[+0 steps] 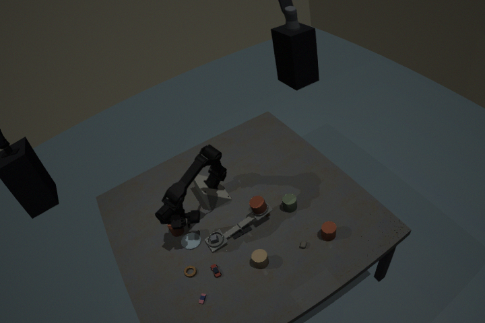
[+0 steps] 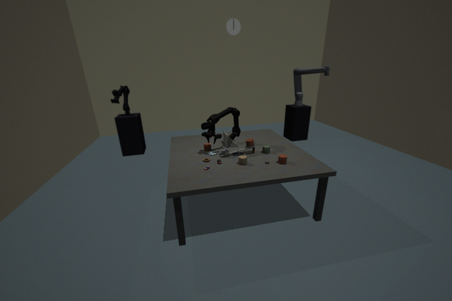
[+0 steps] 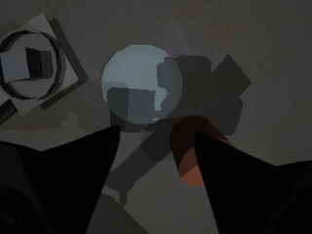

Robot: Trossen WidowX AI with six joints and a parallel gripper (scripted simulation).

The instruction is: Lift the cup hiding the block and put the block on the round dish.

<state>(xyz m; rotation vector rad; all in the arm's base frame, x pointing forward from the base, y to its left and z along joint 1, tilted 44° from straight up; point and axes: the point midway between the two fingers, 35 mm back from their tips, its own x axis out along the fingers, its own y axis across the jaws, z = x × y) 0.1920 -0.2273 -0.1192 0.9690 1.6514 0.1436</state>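
Now: the pale round dish 2 cm ahead of my gripper tip and 9 cm below it. Also, from my gripper tip: tan cylinder: 34 cm ahead, 23 cm to the left, 6 cm below; toy car: 25 cm ahead, 2 cm to the left, 8 cm below; pink-blue piece: 34 cm ahead, 10 cm to the right, 9 cm below.
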